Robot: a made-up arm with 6 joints.
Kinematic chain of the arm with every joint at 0, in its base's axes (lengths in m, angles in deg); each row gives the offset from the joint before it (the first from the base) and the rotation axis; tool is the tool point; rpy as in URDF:
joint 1: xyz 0 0 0.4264 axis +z
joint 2: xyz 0 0 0 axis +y
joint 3: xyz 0.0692 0 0.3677 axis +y
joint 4: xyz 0.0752 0 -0.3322 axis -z
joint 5: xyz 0 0 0 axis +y
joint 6: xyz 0.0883 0 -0.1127 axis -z
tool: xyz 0 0 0 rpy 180 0 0
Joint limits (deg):
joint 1: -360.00..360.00
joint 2: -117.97..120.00
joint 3: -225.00..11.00
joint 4: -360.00..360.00
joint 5: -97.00..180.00
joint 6: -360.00..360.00
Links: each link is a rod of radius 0.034 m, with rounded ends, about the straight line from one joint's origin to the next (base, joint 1, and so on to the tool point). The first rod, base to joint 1, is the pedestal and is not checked.
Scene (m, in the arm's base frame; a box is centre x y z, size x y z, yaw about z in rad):
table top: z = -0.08
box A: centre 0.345 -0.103 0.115 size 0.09 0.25 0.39 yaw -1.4
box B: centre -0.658 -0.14 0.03 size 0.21 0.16 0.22 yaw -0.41
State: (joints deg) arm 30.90 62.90 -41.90 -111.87 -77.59 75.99
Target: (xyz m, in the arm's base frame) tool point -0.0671 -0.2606 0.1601
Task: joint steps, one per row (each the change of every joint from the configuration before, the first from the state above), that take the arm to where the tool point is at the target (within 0.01 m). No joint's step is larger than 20 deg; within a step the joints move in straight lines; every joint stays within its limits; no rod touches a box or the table.
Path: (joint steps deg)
1: -7.15 -3.52 8.82 -11.23 19.18 0.05
2: -7.15 -3.53 8.81 -11.24 19.18 0.04
3: -7.15 -3.52 8.82 -11.23 19.17 0.05
4: -7.15 -3.53 8.82 -11.23 19.18 0.04
5: -7.15 -3.52 8.81 -11.24 19.18 0.05
6: -7.16 -3.53 8.82 -11.23 19.18 0.04
7: -15.27 5.79 -13.23 -0.39 -17.29 -0.04
8: -15.27 5.79 -13.24 -0.38 -17.29 -0.05
9: -15.27 5.79 -13.23 -0.38 -17.28 -0.04
10: -15.27 5.79 -13.23 -0.38 -17.29 -0.05
11: -15.27 5.79 -13.24 -0.39 -17.29 -0.04
12: -15.27 5.79 -13.23 -0.38 -17.28 -0.05

